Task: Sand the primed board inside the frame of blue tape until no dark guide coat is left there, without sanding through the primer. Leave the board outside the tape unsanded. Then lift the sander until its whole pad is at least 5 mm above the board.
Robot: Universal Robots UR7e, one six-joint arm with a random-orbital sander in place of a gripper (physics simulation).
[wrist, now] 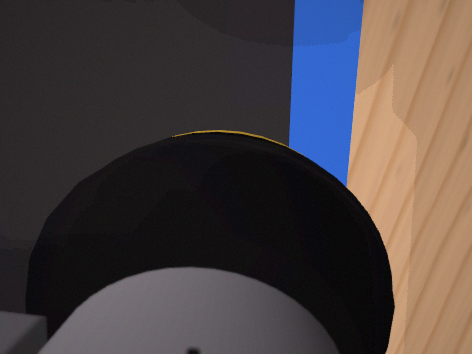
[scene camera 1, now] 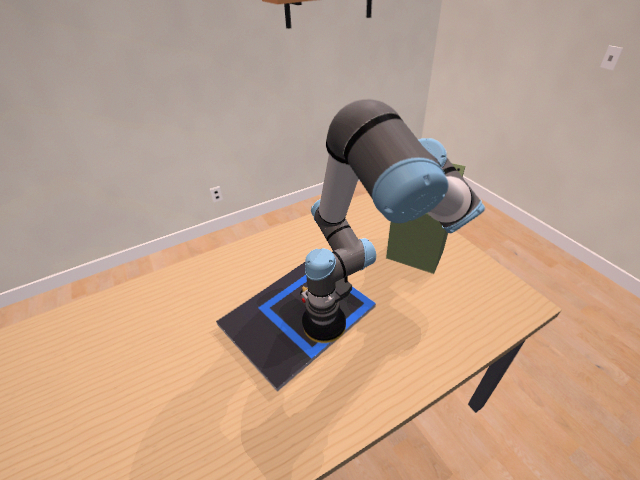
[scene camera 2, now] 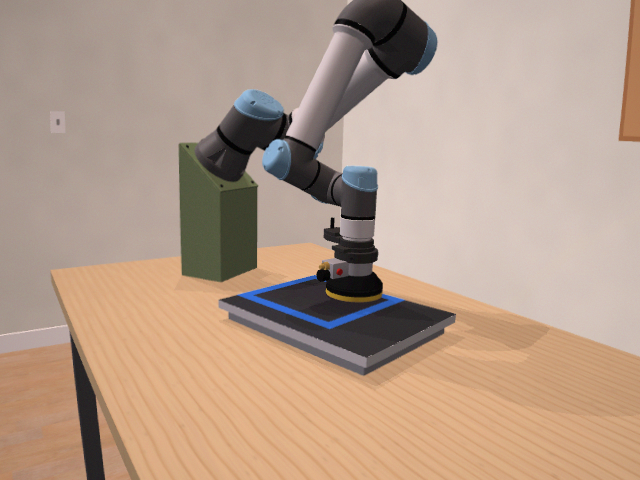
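Seen in the pictures: arm's base, link origin: [scene camera 2: 218, 162].
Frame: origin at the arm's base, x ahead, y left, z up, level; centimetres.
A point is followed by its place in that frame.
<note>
The dark primed board [scene camera 1: 268, 351] {z -27.0, x 65.2, y 12.8 cm} [scene camera 2: 385, 330] {z -27.0, x 67.4, y 5.3 cm} [wrist: 150, 75] {z -27.0, x 39.6, y 8.6 cm} lies flat on a lower base. A frame of blue tape [scene camera 1: 288, 331] {z -26.9, x 57.4, y 9.6 cm} [scene camera 2: 364, 312] {z -26.9, x 57.8, y 7.9 cm} [wrist: 322, 90] {z -26.9, x 38.5, y 15.3 cm} surrounds part of its top. The surface inside the tape is dark grey, with a slightly browner tone near the tape in the wrist view; shadows make the remaining guide coat hard to judge. My sander [scene camera 1: 324, 325] [scene camera 2: 354, 286] [wrist: 210, 215] is upright, its yellow-edged pad at the board, near one corner inside the tape and overlapping a tape strip in the wrist view. Any small gap is unclear. The surface under the pad is hidden. The sander has no fingers.
The board stands on a wooden table [scene camera 1: 129, 361] {z -31.3, x 102.4, y -7.7 cm} [scene camera 2: 258, 403] {z -31.3, x 72.6, y -23.2 cm} [wrist: 440, 200] {z -31.3, x 42.1, y 25.3 cm}. A green pedestal [scene camera 1: 416, 245] {z -20.8, x 5.3, y 4.9 cm} [scene camera 2: 219, 232] {z -17.7, x 10.5, y -3.9 cm} carries the arm's base behind the board. The arm bends high over the table. Walls stand beyond the table.
</note>
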